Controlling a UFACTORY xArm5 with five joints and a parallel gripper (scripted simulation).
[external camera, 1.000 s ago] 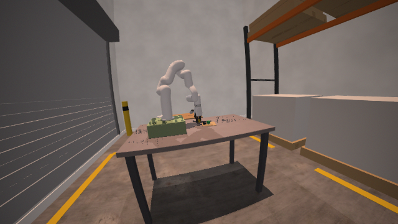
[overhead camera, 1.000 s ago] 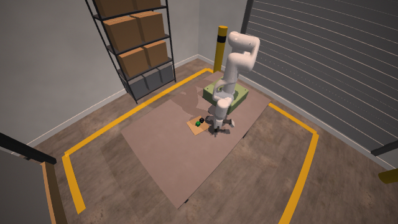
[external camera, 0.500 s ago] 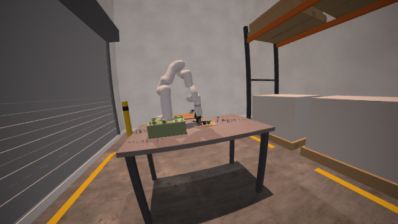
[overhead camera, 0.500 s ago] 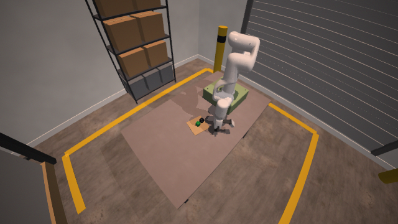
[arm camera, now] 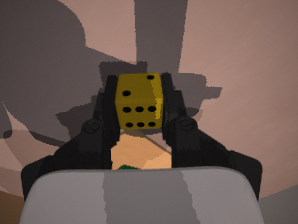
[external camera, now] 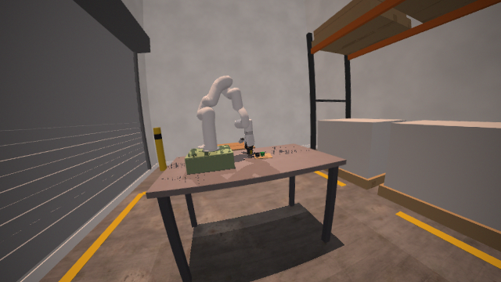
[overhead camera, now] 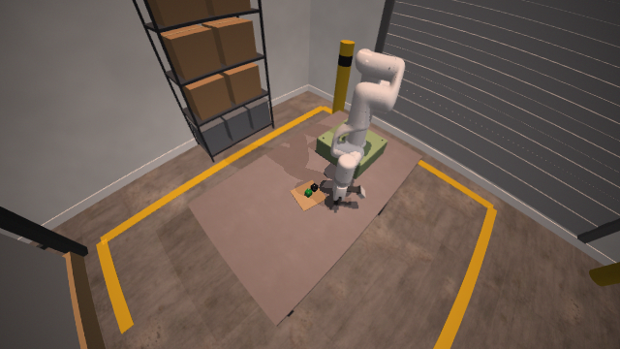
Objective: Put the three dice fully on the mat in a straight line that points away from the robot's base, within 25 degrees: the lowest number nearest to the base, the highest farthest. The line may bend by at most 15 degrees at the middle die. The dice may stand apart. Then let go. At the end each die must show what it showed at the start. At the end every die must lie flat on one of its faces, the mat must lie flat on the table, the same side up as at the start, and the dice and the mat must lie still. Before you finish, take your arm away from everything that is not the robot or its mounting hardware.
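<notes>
My hand is 6 cm short of the green die and 14 cm to the left of it. Round my hand: orange mat: 6 cm ahead, 14 cm to the right, 2 cm below; then black die: 1 cm ahead, 13 cm to the right; then yellow die: 1 cm below.
</notes>
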